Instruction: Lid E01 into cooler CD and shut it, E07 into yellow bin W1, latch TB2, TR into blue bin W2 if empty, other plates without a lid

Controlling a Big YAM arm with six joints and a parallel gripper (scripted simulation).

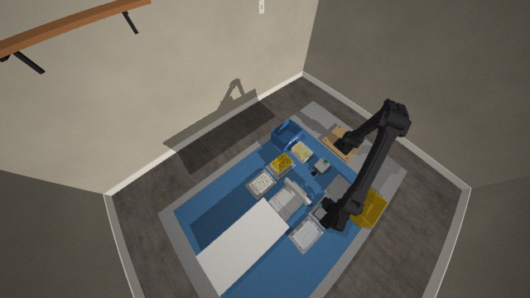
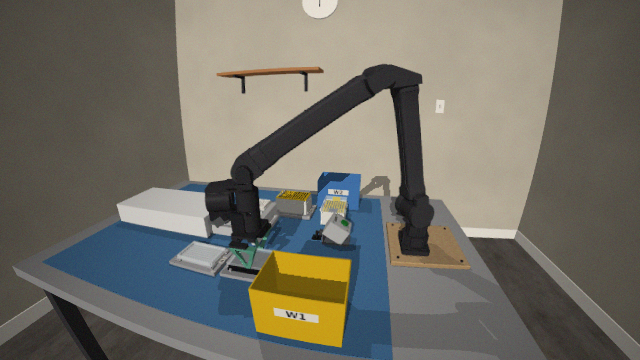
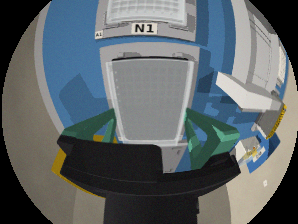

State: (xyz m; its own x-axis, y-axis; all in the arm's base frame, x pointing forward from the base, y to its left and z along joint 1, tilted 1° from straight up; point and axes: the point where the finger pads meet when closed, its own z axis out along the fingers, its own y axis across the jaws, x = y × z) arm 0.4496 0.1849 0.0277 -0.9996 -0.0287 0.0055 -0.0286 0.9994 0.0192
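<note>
Now: hand right at the grey plate lid. Round my hand: grey lid park nest: 17 cm behind, 3 cm below, 2 cm to the right; black plate: 2 cm below; yellow bin W1: 18 cm behind, 13 cm to the left.
</note>
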